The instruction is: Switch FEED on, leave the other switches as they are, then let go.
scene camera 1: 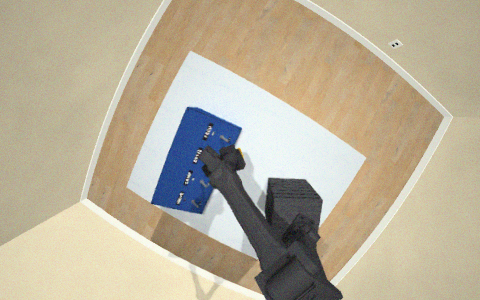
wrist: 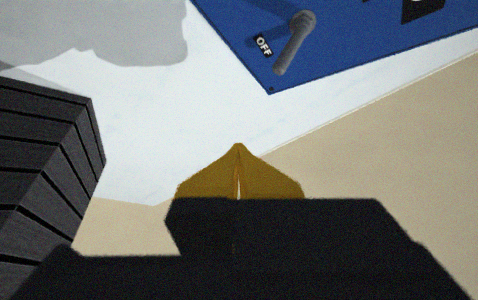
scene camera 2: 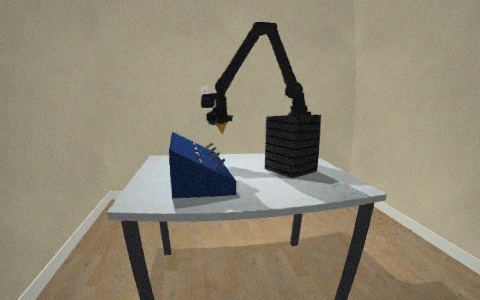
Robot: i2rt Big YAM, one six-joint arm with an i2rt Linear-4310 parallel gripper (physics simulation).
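Frame: origin at the arm's base, x ahead, y left, z up, level; metres.
Where they show: gripper, fingertip midpoint: (scene camera 1: 238,148) (wrist: 238,149) (scene camera 2: 222,133); arm's base at its link origin: (scene camera 1: 298,228) (scene camera 2: 299,115).
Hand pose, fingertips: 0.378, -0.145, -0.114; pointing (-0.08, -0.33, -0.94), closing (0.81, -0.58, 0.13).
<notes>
Things, the pixels of their top centre, and the offset from my fingertips, as dx, dy, dz. "pt": a spot on its surface instead. Level surfaces: height alone.
- FEED label at its top centre: (scene camera 1: 207,132) +0.153, +0.013, -0.047
- FEED lever at its top centre: (wrist: 297,58) (scene camera 1: 224,139) +0.072, +0.006, -0.049
- OFF label at a spot on its surface: (wrist: 263,46) pt +0.054, +0.005, -0.104
- LAMP label at its top centre: (scene camera 1: 187,178) +0.134, +0.252, -0.047
- white table at its surface level: dz -0.180
The blue sloped switch box (scene camera 1: 172,165) (scene camera 2: 200,177) (wrist: 350,45) stands on the table. The FEED label (scene camera 1: 208,131) is at its far end in scene camera 1. The FEED lever (scene camera 1: 225,138) (wrist: 292,45) is grey and sits at the box corner in the wrist view, tilted toward the lower edge, beside the OFF label (wrist: 263,46). My gripper (scene camera 1: 241,152) (scene camera 2: 222,131) (wrist: 238,149) is shut and empty, pointing down above the box's lower-edge side, apart from the levers. The arm hides the second lever in scene camera 1.
Two more levers (scene camera 1: 204,183) (scene camera 1: 196,203) stand toward the near end of the box, by the LAMP label (scene camera 1: 188,177) and another label. The black ribbed arm pedestal (scene camera 1: 292,200) (scene camera 2: 292,145) (wrist: 45,150) stands on the white table (scene camera 1: 310,145) (scene camera 2: 345,197), apart from the box.
</notes>
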